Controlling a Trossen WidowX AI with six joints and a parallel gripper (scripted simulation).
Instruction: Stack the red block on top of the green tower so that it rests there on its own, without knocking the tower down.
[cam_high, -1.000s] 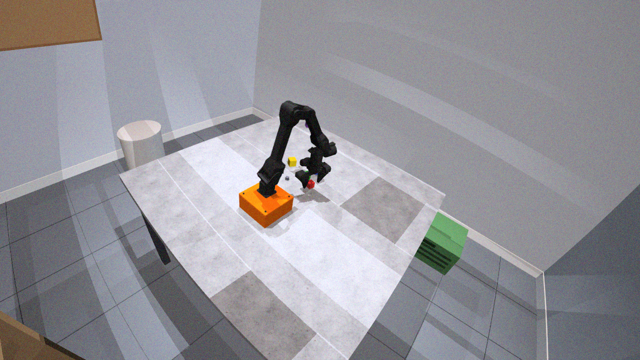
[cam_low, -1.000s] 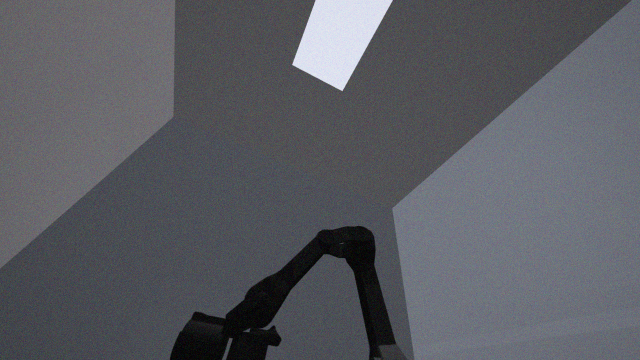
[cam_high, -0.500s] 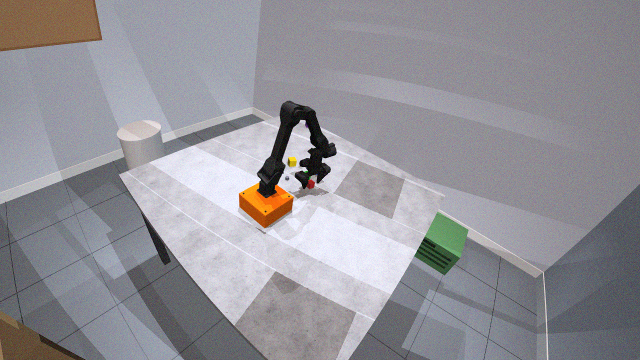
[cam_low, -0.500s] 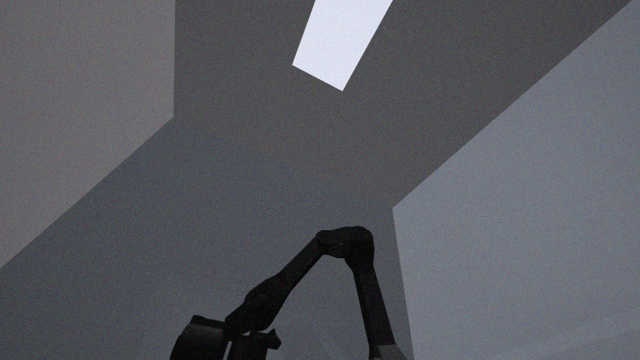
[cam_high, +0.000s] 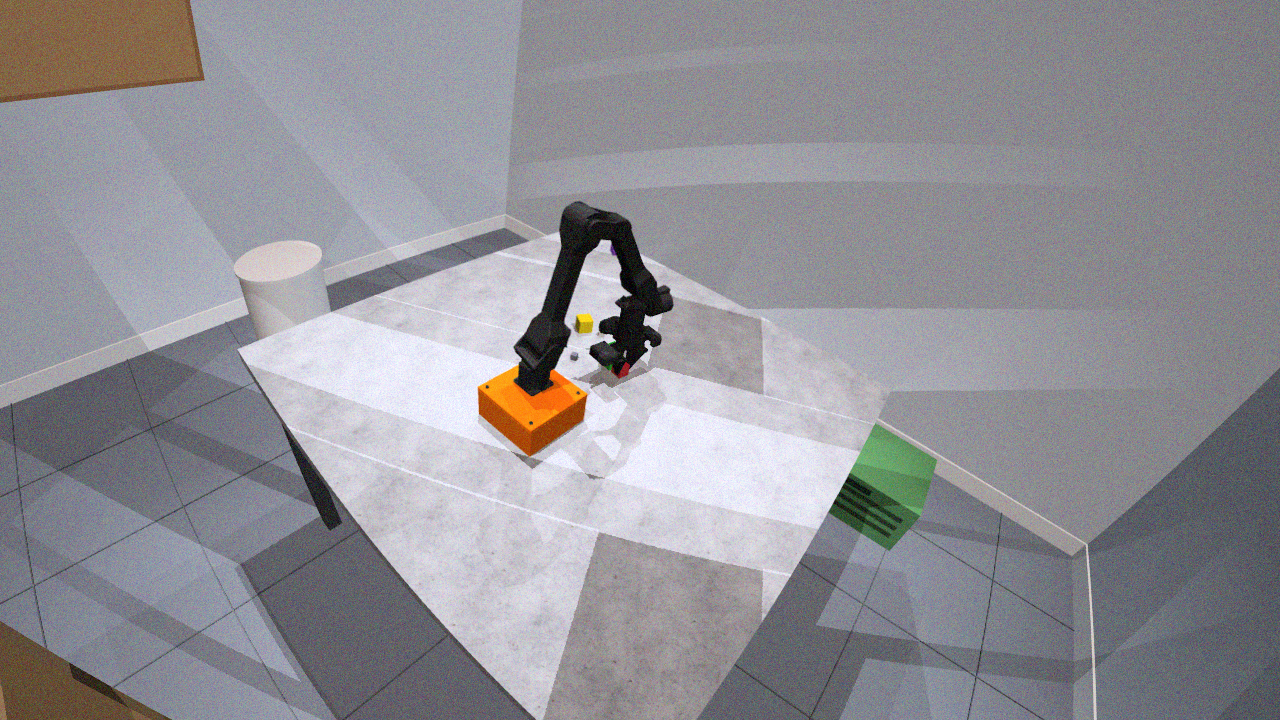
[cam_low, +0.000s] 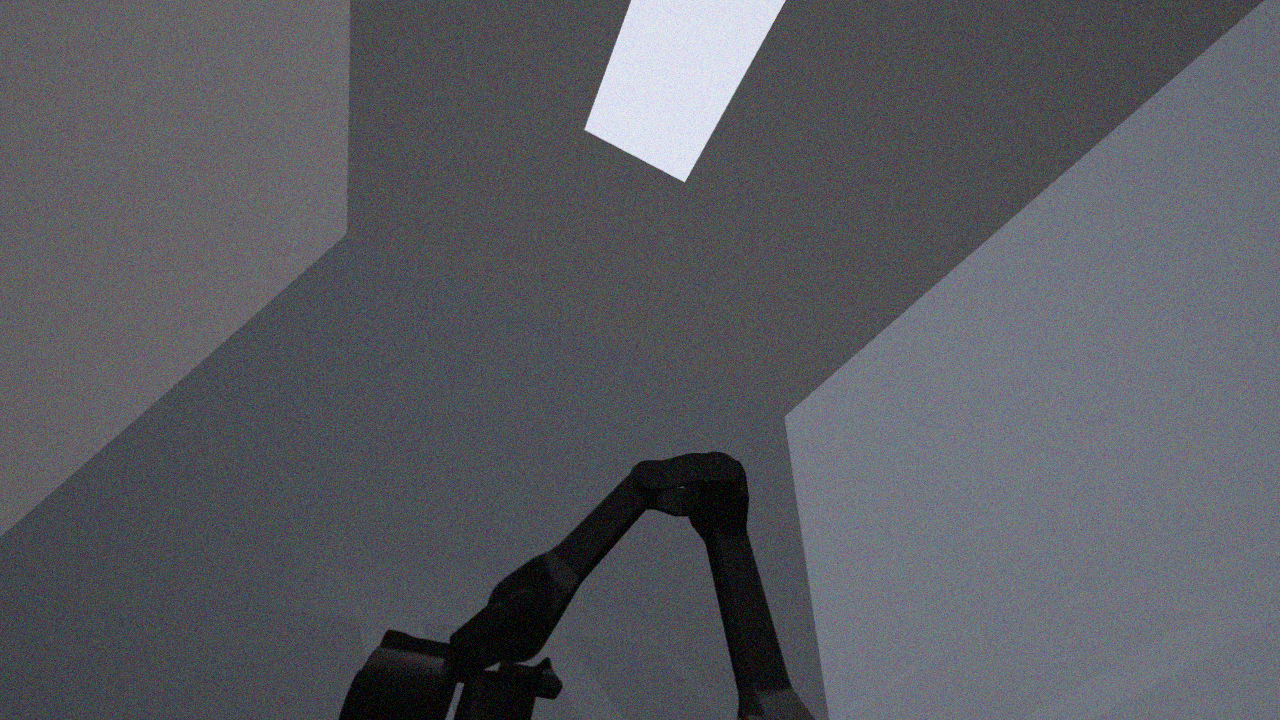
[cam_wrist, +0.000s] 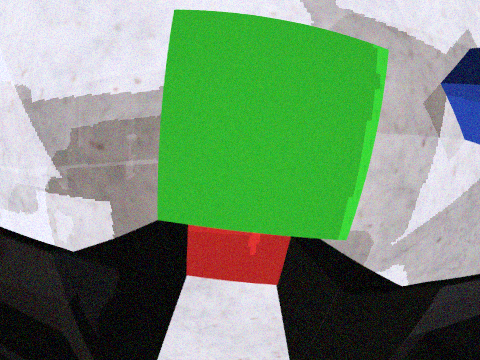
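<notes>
Right now my gripper tip is 120 mm to the right of the small grey cube and 50 mm past it. The rest, counted from my gripper tip: small white cube (150 mm to the left, 80 mm ahead); blue block (120 mm ahead, 60 mm to the left, 10 mm above); red block (10 mm to the left, 10 mm above).
</notes>
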